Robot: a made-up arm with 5 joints.
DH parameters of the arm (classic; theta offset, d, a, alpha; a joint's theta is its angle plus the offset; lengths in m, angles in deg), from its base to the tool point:
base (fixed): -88.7 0 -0.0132 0
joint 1: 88.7 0.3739 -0.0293 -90
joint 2: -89.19 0 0.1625 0
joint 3: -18.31 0 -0.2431 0
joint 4: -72.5 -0.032 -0.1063 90
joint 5: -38.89 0 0.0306 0
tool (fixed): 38.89 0.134 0 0
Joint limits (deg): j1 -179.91..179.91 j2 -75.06..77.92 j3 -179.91..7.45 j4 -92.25..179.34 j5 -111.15..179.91
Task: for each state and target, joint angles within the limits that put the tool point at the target. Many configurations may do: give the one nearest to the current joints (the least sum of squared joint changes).
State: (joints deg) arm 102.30 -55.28 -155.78 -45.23 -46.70
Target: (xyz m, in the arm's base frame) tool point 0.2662 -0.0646 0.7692
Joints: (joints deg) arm 150.71 -24.23 -139.90 -66.94 -47.08
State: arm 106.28 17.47 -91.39 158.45 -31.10
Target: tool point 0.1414 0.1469 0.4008
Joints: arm 61.69 22.73 -98.75 146.35 -34.60
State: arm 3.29 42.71 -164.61 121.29 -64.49
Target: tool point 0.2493 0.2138 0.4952
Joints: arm 49.93 42.02 -158.15 137.23 -63.47
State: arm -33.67 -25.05 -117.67 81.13 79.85
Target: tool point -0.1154 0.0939 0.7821
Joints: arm -40.10 -57.00 -129.87 90.87 78.69
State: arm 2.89 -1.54 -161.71 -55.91 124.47
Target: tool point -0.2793 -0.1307 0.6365
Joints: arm 27.03 -12.23 -179.91 -78.82 127.82
